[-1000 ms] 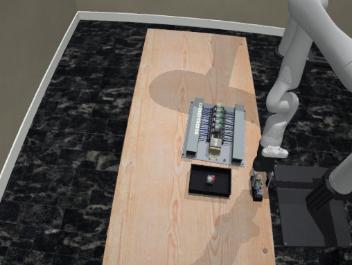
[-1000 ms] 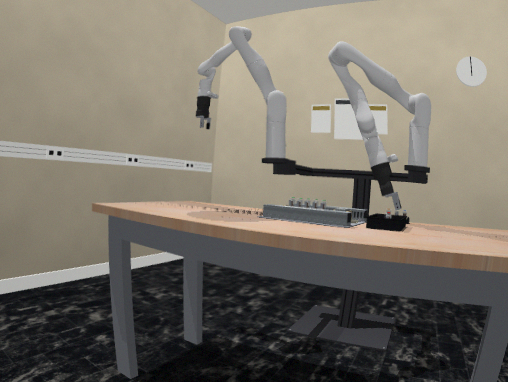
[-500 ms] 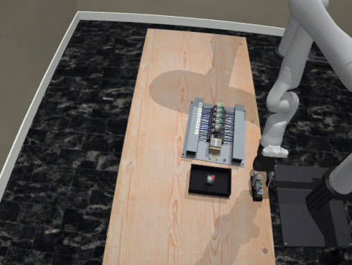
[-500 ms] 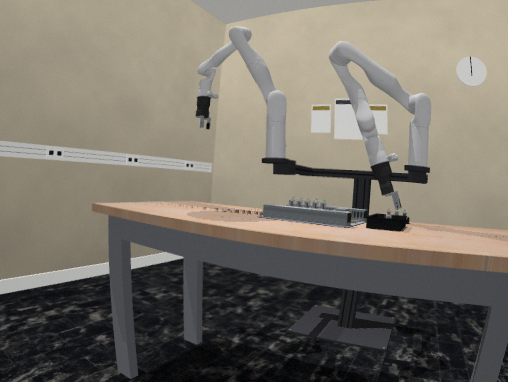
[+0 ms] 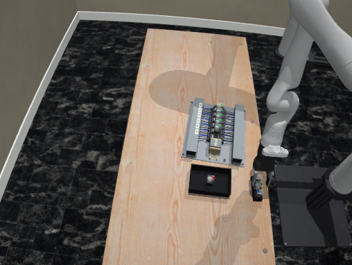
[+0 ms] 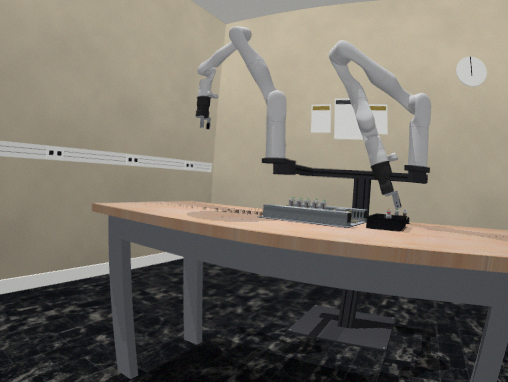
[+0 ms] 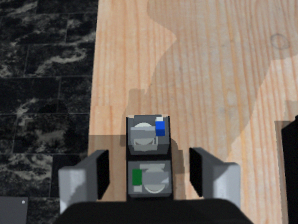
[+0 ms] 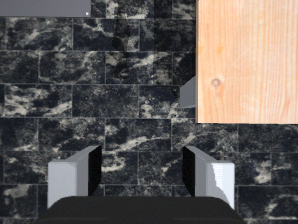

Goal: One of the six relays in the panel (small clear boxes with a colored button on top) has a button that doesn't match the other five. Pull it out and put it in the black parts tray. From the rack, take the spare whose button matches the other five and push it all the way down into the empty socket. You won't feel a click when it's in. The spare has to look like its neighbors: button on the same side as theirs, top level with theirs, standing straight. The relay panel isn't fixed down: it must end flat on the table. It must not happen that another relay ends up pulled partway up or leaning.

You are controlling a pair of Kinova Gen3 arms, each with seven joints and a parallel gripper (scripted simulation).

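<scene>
Right now the spare rack is 6 cm below my left hand. The rest, counted from my left hand: relay panel: 29 cm to the right, 13 cm ahead, 5 cm below; then black parts tray: 19 cm ahead, 5 cm below, 4 cm to the right.
</scene>
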